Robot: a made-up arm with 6 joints. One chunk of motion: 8 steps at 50 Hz.
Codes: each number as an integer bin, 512 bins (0 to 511) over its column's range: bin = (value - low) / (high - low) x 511, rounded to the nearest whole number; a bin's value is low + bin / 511 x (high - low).
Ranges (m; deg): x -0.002..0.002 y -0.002..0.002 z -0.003..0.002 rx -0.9..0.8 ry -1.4..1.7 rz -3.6..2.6
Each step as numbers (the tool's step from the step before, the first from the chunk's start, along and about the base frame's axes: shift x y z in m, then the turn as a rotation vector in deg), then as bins.
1 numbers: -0.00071 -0.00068 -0.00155 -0.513 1.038 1.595
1 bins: 165 169 148 116 402 428
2 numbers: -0.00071 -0.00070 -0.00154 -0.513 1.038 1.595
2 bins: 165 166 149 116 402 428
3 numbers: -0.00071 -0.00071 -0.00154 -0.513 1.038 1.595
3 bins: 165 165 149 116 402 428
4 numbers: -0.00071 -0.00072 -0.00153 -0.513 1.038 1.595
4 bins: 165 164 150 116 402 428
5 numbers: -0.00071 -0.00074 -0.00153 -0.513 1.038 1.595
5 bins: 165 161 150 116 402 428
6 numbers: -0.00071 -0.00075 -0.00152 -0.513 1.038 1.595
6 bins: 165 160 151 116 402 428
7 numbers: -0.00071 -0.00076 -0.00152 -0.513 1.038 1.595
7 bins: 165 158 151 116 402 428
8 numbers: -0.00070 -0.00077 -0.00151 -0.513 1.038 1.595
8 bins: 166 157 152 116 402 428
